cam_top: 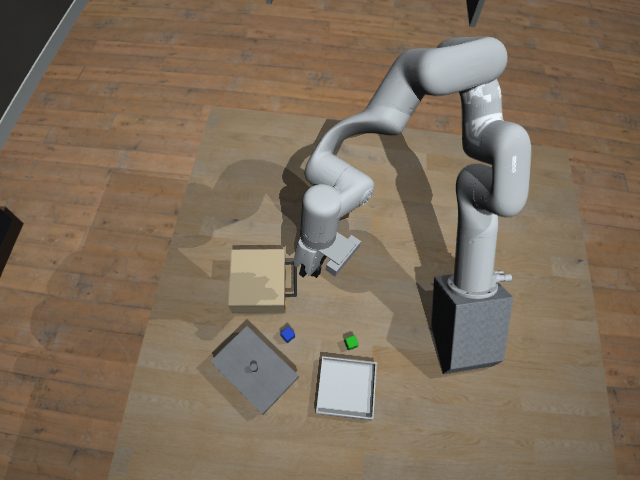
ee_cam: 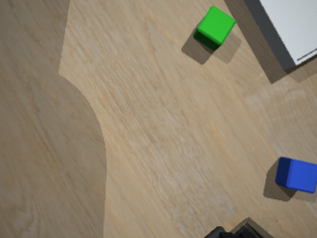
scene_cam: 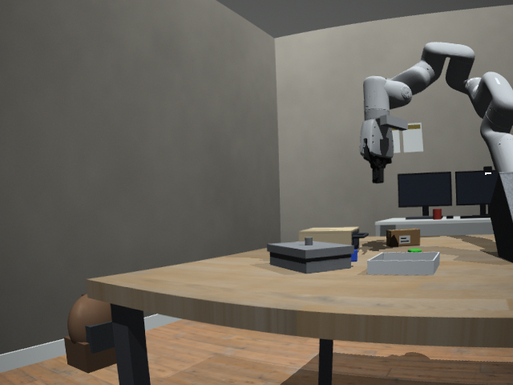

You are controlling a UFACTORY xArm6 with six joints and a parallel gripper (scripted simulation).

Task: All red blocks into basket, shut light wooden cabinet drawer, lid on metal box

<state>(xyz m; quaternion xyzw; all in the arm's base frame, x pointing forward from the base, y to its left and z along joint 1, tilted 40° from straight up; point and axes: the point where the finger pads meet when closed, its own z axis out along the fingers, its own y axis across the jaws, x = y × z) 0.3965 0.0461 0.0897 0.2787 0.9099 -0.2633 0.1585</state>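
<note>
My hand is 150 mm short of the grey lid, 200 mm to the right of it and 170 mm above it. Round my hand: light wooden cabinet: 140 mm ahead, 40 mm to the right, 190 mm below; drawer: 130 mm ahead, 40 mm to the right, 190 mm below; green block: 110 mm behind, 130 mm to the left, 210 mm below.
</note>
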